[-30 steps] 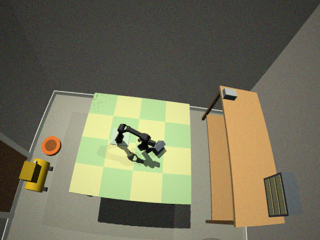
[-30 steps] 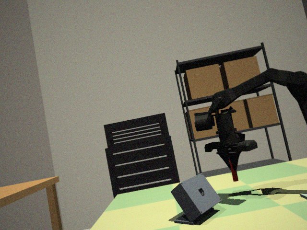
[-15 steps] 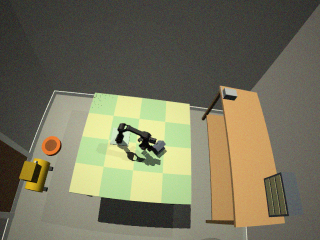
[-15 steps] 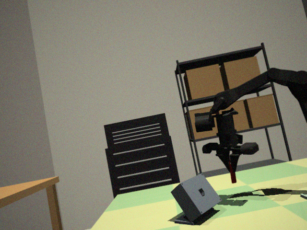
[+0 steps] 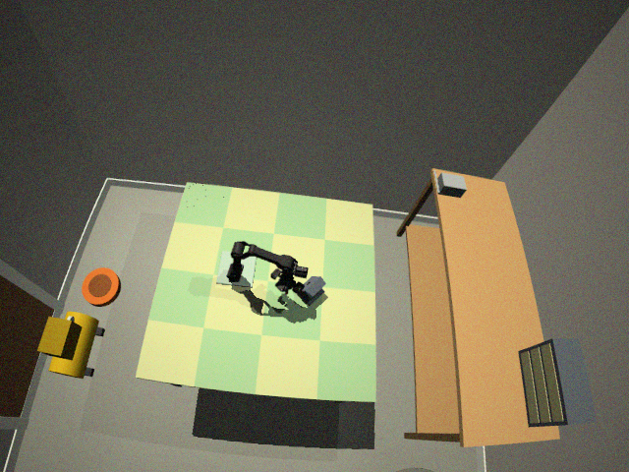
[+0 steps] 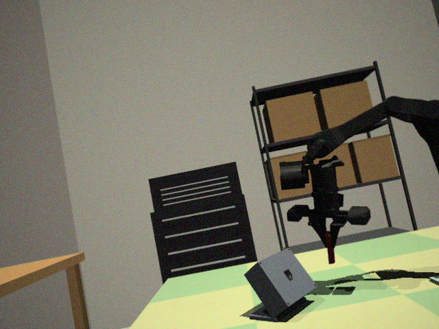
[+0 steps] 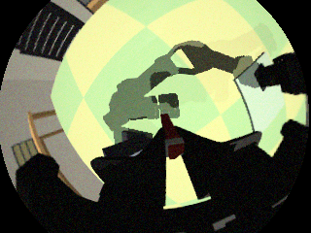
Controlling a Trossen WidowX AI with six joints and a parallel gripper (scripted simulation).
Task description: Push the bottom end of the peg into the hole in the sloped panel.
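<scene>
My gripper tip is now 14 cm short of the grey sloped panel, 3 cm to the right of it and 4 cm above it. Round my gripper tip: red peg: 2 cm above.
</scene>
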